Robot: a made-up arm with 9 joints. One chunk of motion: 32 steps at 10 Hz.
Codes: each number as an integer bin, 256 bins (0 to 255) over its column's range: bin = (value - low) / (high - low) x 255, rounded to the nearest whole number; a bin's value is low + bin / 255 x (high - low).
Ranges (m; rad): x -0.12..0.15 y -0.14..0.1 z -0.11..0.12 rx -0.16..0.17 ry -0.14..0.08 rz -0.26..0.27
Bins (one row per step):
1: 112 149 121 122 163 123
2: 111 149 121 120 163 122
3: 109 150 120 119 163 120
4: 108 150 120 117 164 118
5: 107 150 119 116 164 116
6: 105 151 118 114 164 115
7: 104 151 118 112 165 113
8: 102 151 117 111 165 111
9: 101 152 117 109 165 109
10: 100 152 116 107 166 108
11: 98 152 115 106 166 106
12: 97 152 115 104 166 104
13: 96 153 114 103 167 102
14: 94 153 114 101 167 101
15: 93 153 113 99 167 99
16: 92 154 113 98 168 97
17: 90 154 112 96 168 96
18: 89 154 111 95 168 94
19: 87 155 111 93 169 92
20: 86 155 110 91 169 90
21: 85 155 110 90 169 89
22: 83 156 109 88 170 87
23: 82 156 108 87 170 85
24: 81 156 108 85 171 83
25: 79 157 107 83 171 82
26: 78 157 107 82 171 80
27: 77 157 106 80 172 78
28: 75 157 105 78 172 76
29: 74 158 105 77 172 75
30: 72 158 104 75 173 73
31: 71 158 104 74 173 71
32: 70 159 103 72 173 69
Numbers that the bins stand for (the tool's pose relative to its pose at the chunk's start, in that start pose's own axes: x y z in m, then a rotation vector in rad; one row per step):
1: -0.0014 0.0002 -0.0009 -0.0021 0.0006 -0.0044
2: -0.0025 0.0002 -0.0009 -0.0047 0.0006 -0.0064
3: -0.0046 0.0012 -0.0018 -0.0060 0.0006 -0.0106
4: -0.0056 0.0012 -0.0018 -0.0086 0.0015 -0.0147
5: -0.0067 0.0012 -0.0027 -0.0099 0.0015 -0.0189
6: -0.0088 0.0021 -0.0036 -0.0125 0.0015 -0.0210
7: -0.0099 0.0021 -0.0036 -0.0151 0.0024 -0.0251
8: -0.0120 0.0021 -0.0045 -0.0164 0.0024 -0.0293
9: -0.0131 0.0031 -0.0045 -0.0189 0.0024 -0.0335
10: -0.0141 0.0031 -0.0054 -0.0215 0.0032 -0.0355
11: -0.0162 0.0031 -0.0063 -0.0228 0.0032 -0.0397
12: -0.0173 0.0031 -0.0063 -0.0254 0.0032 -0.0438
13: -0.0184 0.0040 -0.0072 -0.0267 0.0041 -0.0480
14: -0.0205 0.0040 -0.0072 -0.0293 0.0041 -0.0501
15: -0.0215 0.0040 -0.0081 -0.0319 0.0041 -0.0542
16: -0.0226 0.0049 -0.0081 -0.0332 0.0049 -0.0584
17: -0.0247 0.0049 -0.0090 -0.0358 0.0049 -0.0605
18: -0.0258 0.0049 -0.0099 -0.0371 0.0049 -0.0646
19: -0.0279 0.0059 -0.0099 -0.0396 0.0058 -0.0688
20: -0.0289 0.0059 -0.0108 -0.0422 0.0058 -0.0729
21: -0.0300 0.0059 -0.0108 -0.0435 0.0058 -0.0750
22: -0.0321 0.0068 -0.0117 -0.0461 0.0067 -0.0792
23: -0.0332 0.0068 -0.0126 -0.0474 0.0067 -0.0833
24: -0.0342 0.0068 -0.0126 -0.0500 0.0075 -0.0875
25: -0.0364 0.0078 -0.0135 -0.0526 0.0075 -0.0896
26: -0.0374 0.0078 -0.0135 -0.0539 0.0075 -0.0937
27: -0.0385 0.0078 -0.0144 -0.0565 0.0084 -0.0979
28: -0.0406 0.0078 -0.0153 -0.0591 0.0084 -0.1020
29: -0.0416 0.0087 -0.0153 -0.0604 0.0084 -0.1041
30: -0.0438 0.0087 -0.0162 -0.0629 0.0093 -0.1083
31: -0.0448 0.0087 -0.0162 -0.0642 0.0093 -0.1124
32: -0.0459 0.0096 -0.0171 -0.0668 0.0093 -0.1166

